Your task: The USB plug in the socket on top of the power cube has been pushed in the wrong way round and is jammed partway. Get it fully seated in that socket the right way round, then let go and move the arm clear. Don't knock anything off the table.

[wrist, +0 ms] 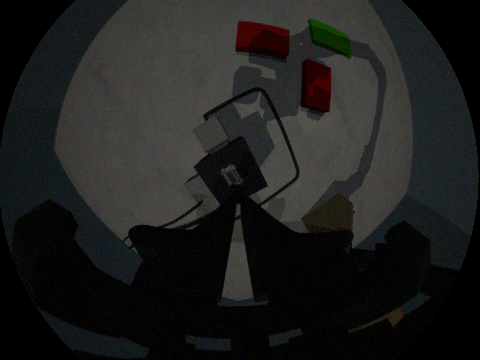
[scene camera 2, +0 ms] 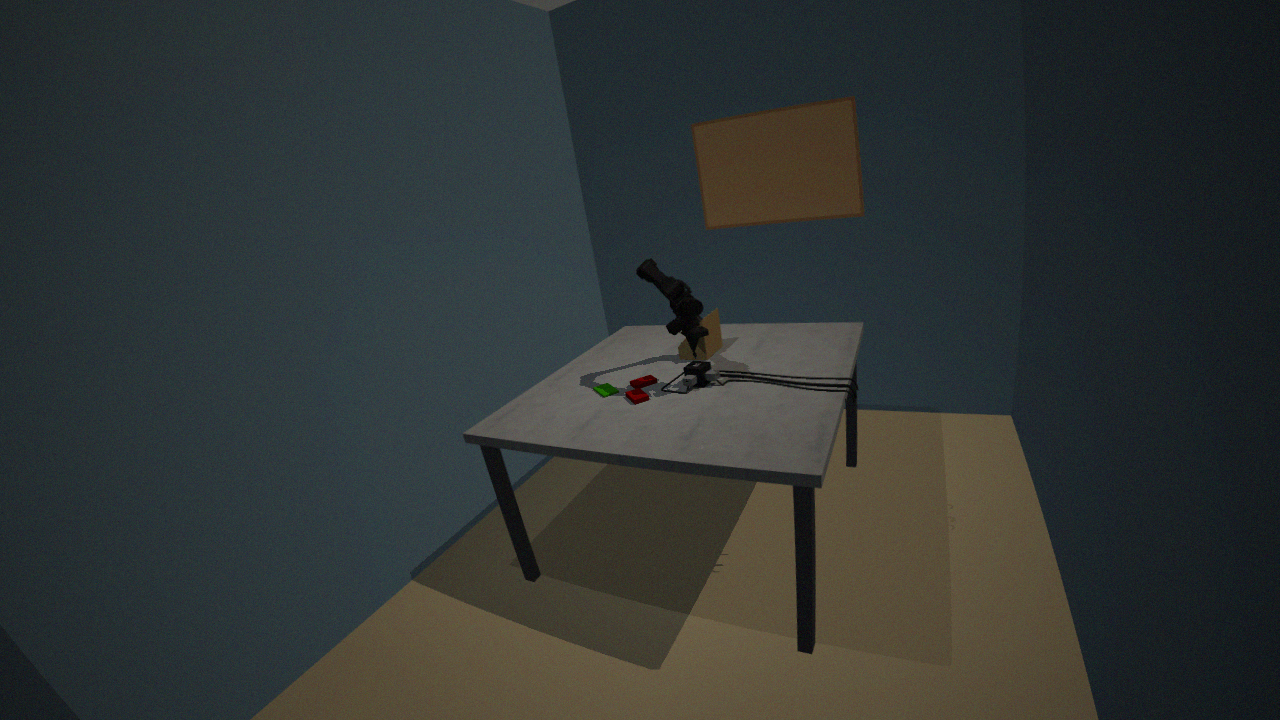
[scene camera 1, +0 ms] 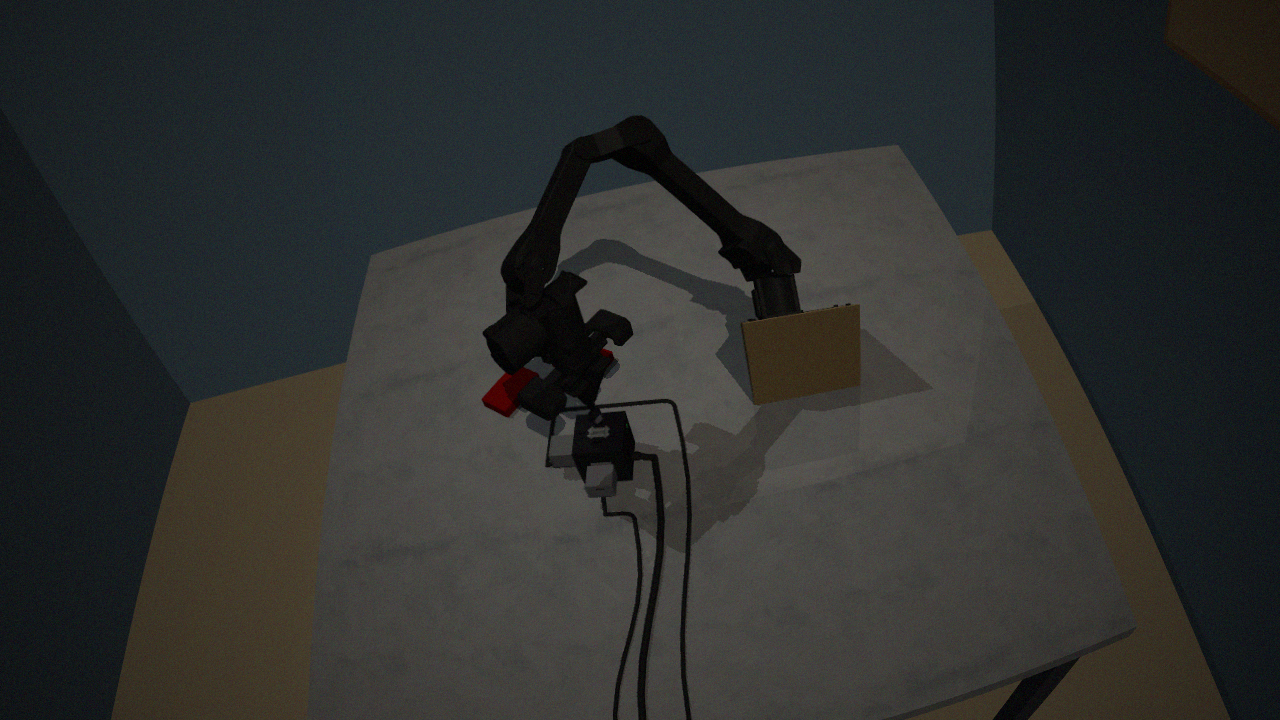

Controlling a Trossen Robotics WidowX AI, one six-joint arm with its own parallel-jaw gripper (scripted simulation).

My gripper [scene camera 1: 590,403] holds a USB plug. Further things: a red block [scene camera 1: 502,397] and a black power cube [wrist: 238,153].
My gripper also shows in the wrist view [wrist: 238,198] and in scene camera 2 [scene camera 2: 693,350].
